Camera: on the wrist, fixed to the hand. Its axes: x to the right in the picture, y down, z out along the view.
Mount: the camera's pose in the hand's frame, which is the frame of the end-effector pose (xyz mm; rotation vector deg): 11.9 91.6 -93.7 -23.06 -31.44 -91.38
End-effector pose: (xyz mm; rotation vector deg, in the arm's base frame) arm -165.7 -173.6 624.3 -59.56 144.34 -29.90
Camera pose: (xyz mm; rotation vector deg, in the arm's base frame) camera -270.9 -103.4 660.6 -155.93 51.04 -0.12
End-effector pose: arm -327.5 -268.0 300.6 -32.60 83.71 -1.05
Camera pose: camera -443.4 -225.6 255.1 -101.64 10.34 -43.60
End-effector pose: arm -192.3 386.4 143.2 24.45 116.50 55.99
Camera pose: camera -278.0 406.5 241.0 -54.29 59.04 8.16
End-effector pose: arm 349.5 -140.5 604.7 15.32 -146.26 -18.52
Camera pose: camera 379.3 -72.7 713.4 -109.32 98.74 77.36
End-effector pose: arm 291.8 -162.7 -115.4 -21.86 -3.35 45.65
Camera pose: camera 255.4 -125.4 -236.2 -20.35 -53.03 -42.12
